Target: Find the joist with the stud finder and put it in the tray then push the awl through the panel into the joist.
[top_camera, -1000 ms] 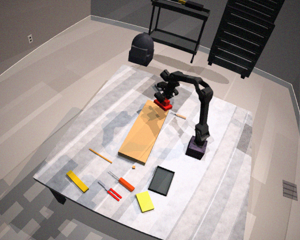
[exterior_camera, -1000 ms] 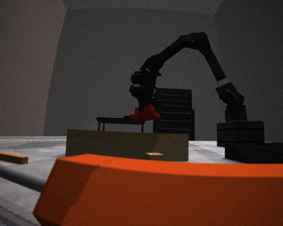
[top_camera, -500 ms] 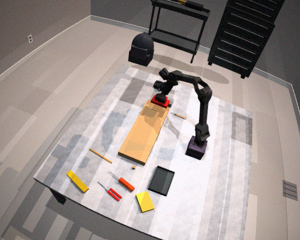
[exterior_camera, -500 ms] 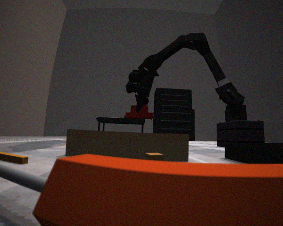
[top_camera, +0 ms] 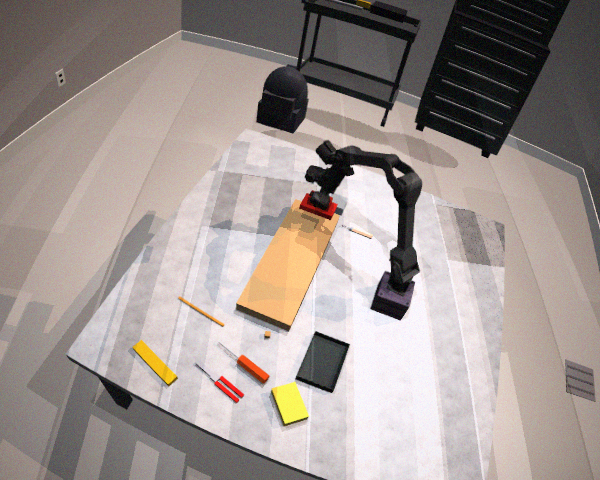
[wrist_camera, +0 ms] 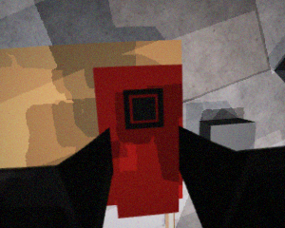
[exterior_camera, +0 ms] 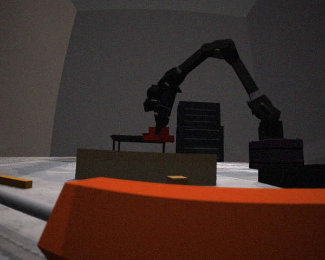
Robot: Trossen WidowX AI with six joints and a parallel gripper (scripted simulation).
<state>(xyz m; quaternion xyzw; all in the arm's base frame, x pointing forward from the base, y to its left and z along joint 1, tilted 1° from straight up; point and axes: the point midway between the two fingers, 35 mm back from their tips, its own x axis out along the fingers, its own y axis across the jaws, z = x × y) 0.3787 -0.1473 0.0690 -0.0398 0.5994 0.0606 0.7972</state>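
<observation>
The small tan cube lies 49 cm to the left of my gripper tip, 11 cm below it and 11 cm behind it. From my gripper tip the other things lie so: awl 15 cm behind, 11 cm below, 7 cm to the right; then grey box 15 cm to the right, 10 cm below, 4 cm behind; then stud finder 2 cm above, 1 cm ahead.
</observation>
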